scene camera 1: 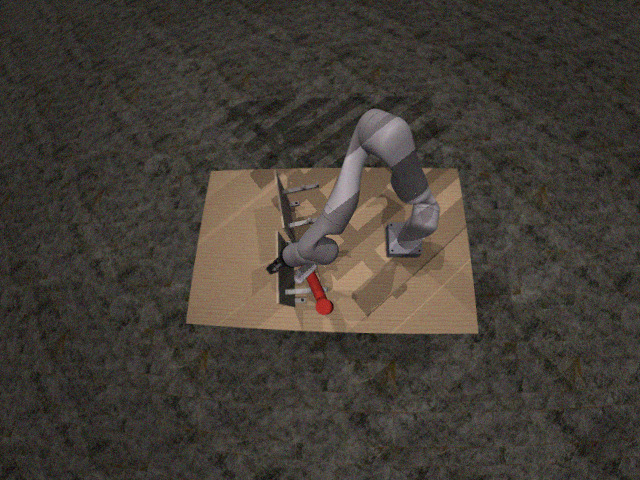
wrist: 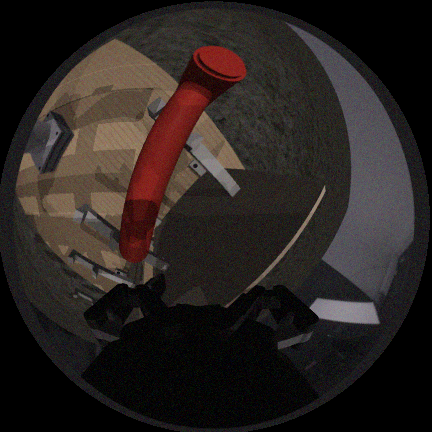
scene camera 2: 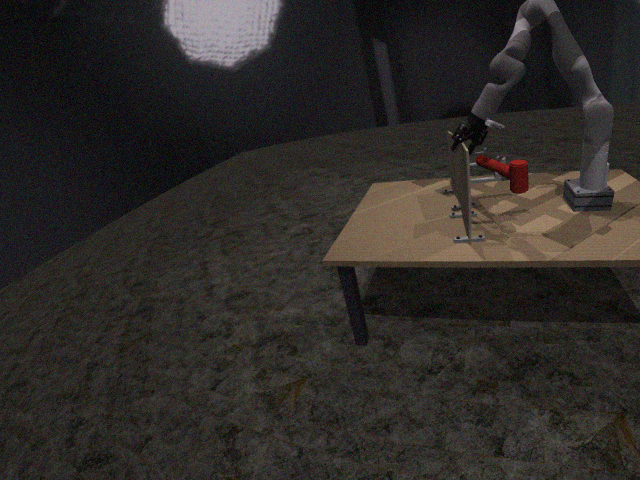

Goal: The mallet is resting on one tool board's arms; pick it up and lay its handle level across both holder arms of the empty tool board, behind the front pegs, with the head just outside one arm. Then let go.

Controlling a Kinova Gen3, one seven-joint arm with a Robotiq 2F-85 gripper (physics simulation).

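Places are measured from the arm's base along level axes (x right, y ahead, z up), in centimetres.
Pixels of known places: gripper, fingertip midpoint: [scene camera 1: 279,259] [wrist: 200,282] [scene camera 2: 460,152]; arm's base, link origin: [scene camera 1: 407,238] [scene camera 2: 591,185].
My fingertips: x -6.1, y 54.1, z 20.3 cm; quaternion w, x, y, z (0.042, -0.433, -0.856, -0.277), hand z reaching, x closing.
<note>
For each thing: its middle in the pictures, then the offset to it from my fingertips. Level surfaces: height alone.
- red mallet, body centre: [wrist: 160,150] [scene camera 2: 499,168] [scene camera 1: 313,280] dx -8.8, dy -11.2, dz -4.4 cm
- empty tool board, body centre: [wrist: 111,283] [scene camera 1: 298,209] [scene camera 2: 469,167] dx +24.8, dy -7.7, dz -13.5 cm
- wooden table, surface height: dz -28.4 cm
The red mallet [scene camera 1: 316,286] [scene camera 2: 494,165] [wrist: 162,145] rests slantwise across the arms of the near tool board [scene camera 1: 285,281] [scene camera 2: 461,188] [wrist: 225,240]. Its head [scene camera 1: 324,306] [scene camera 2: 518,176] [wrist: 220,64] is outside the near arm [scene camera 1: 298,291] [wrist: 215,167]; the handle's other end lies by the second arm [wrist: 97,223]. The empty tool board [scene camera 1: 282,204] stands farther back, with two arms [scene camera 1: 302,188] [scene camera 1: 301,223]. My gripper [scene camera 1: 272,268] [scene camera 2: 463,146] [wrist: 200,282] is open and empty, tilted, near the near board's top edge and apart from the handle. The arm hides part of the near board in scene camera 1.
The robot's base [scene camera 1: 403,240] [scene camera 2: 588,193] [wrist: 54,142] is bolted to the wooden table [scene camera 1: 227,289] [scene camera 2: 382,232] on the boards' arm side. Both boards stand upright, close together in a row. The upper arm links reach over the table.
</note>
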